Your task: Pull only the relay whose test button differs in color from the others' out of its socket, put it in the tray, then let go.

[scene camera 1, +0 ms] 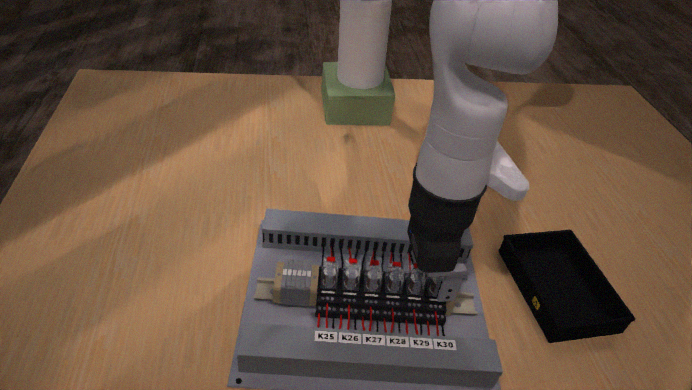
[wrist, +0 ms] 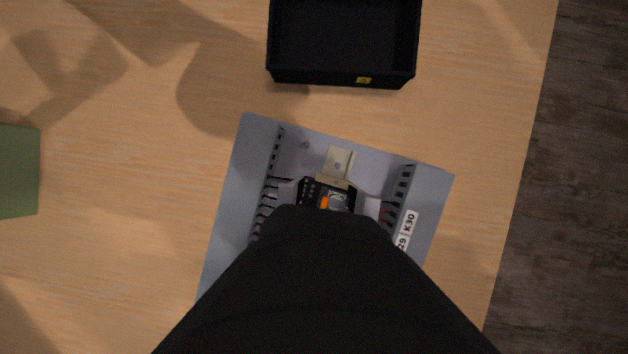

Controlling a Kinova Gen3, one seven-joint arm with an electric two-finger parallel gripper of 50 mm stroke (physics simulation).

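Frame: origin at the arm's base, x ahead, y left, z up, level; millimetres.
Where they show: gripper, fingertip midpoint: (scene camera 1: 439, 281) (wrist: 325, 191); arm's base, origin of the base link: (scene camera 1: 360, 76).
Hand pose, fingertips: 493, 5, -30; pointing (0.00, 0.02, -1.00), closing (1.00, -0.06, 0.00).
Observation:
Things, the pixels of their centre, and the offset from my fingertips, as dx, dy, dz. "pt": a spot on its surface instead.
- K30, body centre: (wrist: 331, 199) (scene camera 1: 436, 282) +7, -8, +8
- K25, body centre: (scene camera 1: 329, 274) -22, -145, +8
- black tray, body centre: (wrist: 341, 31) (scene camera 1: 560, 282) +4, +187, -22
- grey panel, surface spot: (scene camera 1: 250, 320) pt +4, -247, -37
The relay at K30 (scene camera 1: 434, 287) (wrist: 336, 201) sits in its socket at the right end of the row. Its test button (wrist: 324, 202) shows orange in the wrist view; in the scene view the gripper hides it. The other relays, such as the one at K25 (scene camera 1: 329, 276), stand upright in their sockets with red buttons; K29's is partly hidden. My gripper (scene camera 1: 440, 281) (wrist: 325, 191) is open, pointing down low over the K30 relay, with its fingers on either side of it and nothing gripped. The black tray (scene camera 1: 590, 331) (wrist: 320, 80) is empty, to the right of the panel.
The grey panel (scene camera 1: 250, 320) (wrist: 225, 200) has raised wire ducts (scene camera 1: 370, 357) behind and in front of the row. Grey terminal blocks (scene camera 1: 297, 285) stand left of the relays. Thin red and black wires run beside the sockets. The green arm base (scene camera 1: 358, 109) (wrist: 19, 172) is at the back.

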